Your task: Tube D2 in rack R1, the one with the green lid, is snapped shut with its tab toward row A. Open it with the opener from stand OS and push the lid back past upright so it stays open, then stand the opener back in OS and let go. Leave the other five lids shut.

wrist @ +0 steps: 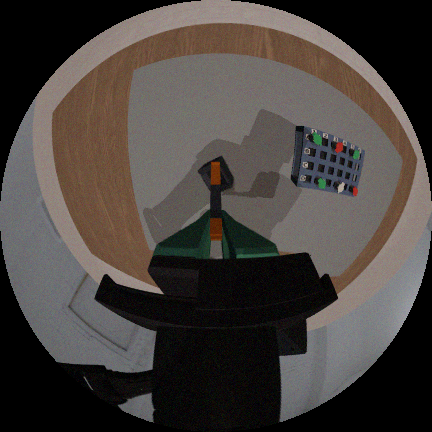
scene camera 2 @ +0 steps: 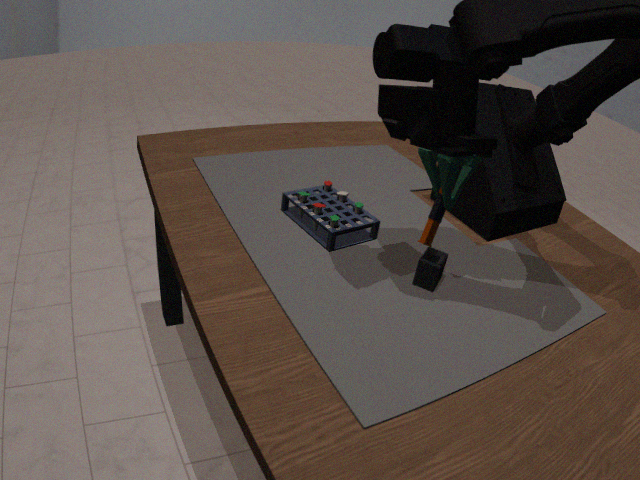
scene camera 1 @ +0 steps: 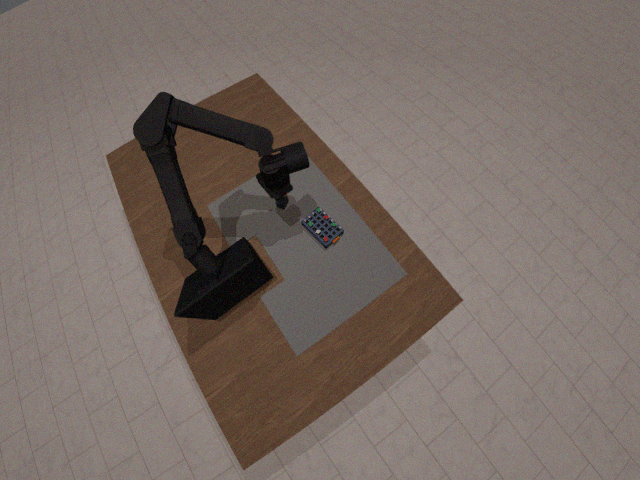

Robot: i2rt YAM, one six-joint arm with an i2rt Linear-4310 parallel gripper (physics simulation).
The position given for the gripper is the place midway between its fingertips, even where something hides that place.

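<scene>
An orange-tipped rod tool (wrist: 215, 227) is carried by the gripper (scene camera 2: 445, 207) (wrist: 215, 215), clear of everything else. The scene also has a grey mat (scene camera 1: 322, 288) (wrist: 184, 111), visible from both of those cameras.
</scene>
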